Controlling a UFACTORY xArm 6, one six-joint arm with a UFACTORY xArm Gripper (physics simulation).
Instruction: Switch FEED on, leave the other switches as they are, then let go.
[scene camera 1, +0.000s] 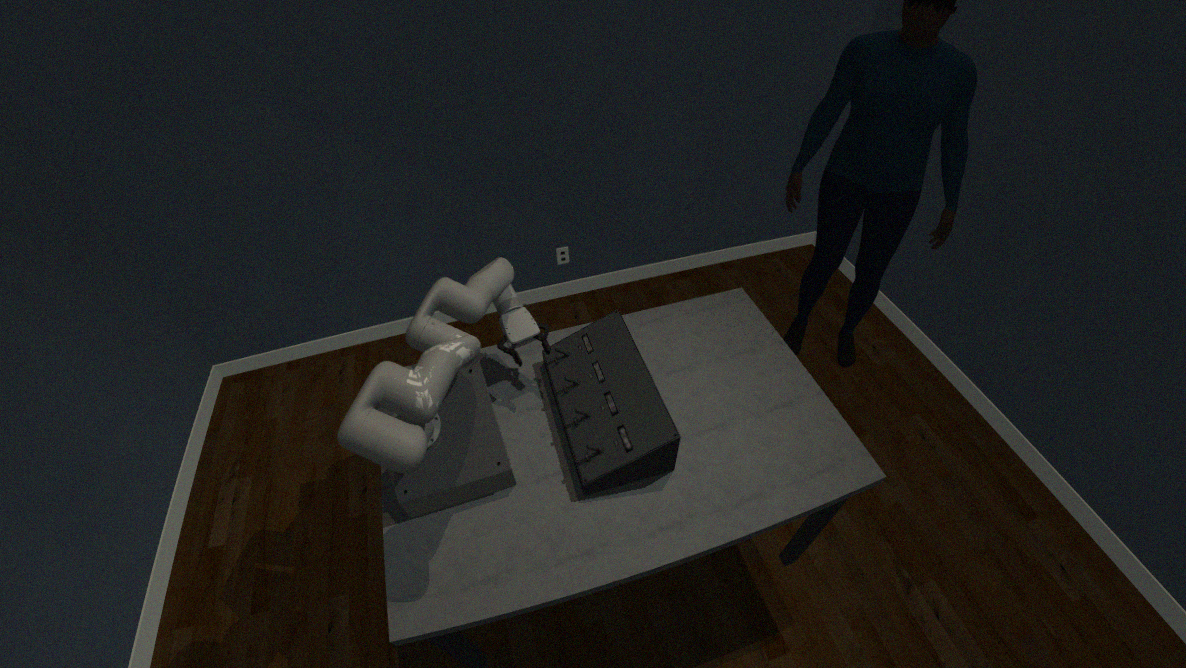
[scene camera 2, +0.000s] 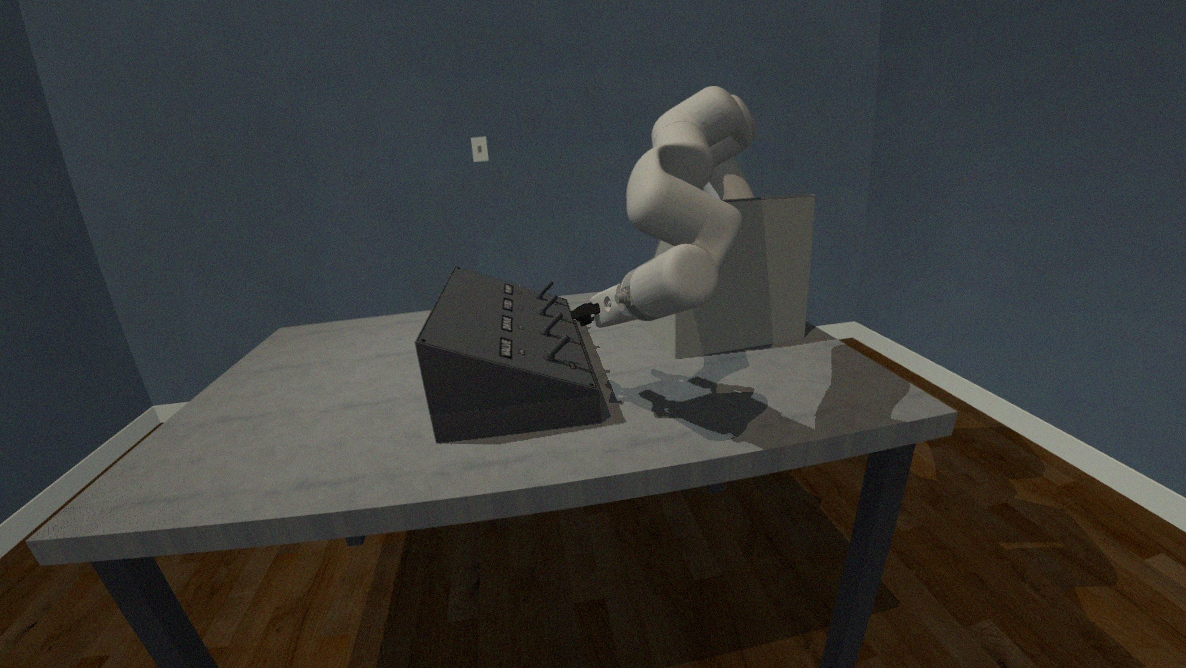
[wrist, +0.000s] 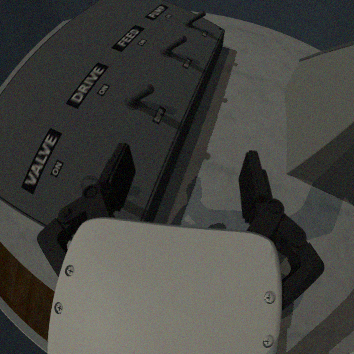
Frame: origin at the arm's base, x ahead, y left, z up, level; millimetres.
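Seen in the pictures: gripper, fingertip midpoint: (scene camera 1: 535, 358) (wrist: 186, 159); arm's base at its link origin: (scene camera 2: 745, 234).
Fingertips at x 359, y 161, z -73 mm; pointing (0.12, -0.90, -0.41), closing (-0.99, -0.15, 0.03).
Pixels of each thing's top centre, then the offset from my fingertips to it. Level surfaces: height alone.
- FEED label at its top centre: (wrist: 127, 34) (scene camera 2: 507, 302) (scene camera 1: 611, 402) dy -216, dx +148, dz -25 mm
- DRIVE lever at its top centre: (wrist: 136, 83) (scene camera 2: 551, 312) dy -88, dx +78, dz -19 mm
- PUMP lever at its top centre: (wrist: 195, 9) (scene camera 2: 544, 281) dy -327, dx +53, dz -19 mm
- pale table at its surface level: dz -147 mm
The dark switch box (scene camera 1: 644, 393) (scene camera 2: 506, 399) (wrist: 37, 95) stands on the table with a sloped panel. In the wrist view the labels read PUMP, FEED, DRIVE and VALVE. The FEED label (wrist: 128, 38) is second from the PUMP end. The FEED lever (wrist: 175, 46) (scene camera 1: 578, 417) (scene camera 2: 553, 324) leans toward the OFF side, like the DRIVE lever (wrist: 141, 96) and the PUMP lever (wrist: 196, 20). The VALVE lever is hidden or unclear in the wrist view. My gripper (wrist: 186, 159) (scene camera 1: 533, 357) is open and empty at the VALVE end, low by the front edge, apart from the FEED lever.
The pale table (scene camera 1: 746, 414) (scene camera 2: 315, 464) carries the box and the arm's block-shaped base (scene camera 1: 460, 477) (scene camera 2: 784, 273). The base stands opposite the levers. A person (scene camera 1: 896, 124) stands beyond the table's far right corner. The room is dim, and the arm casts shadows on the table.
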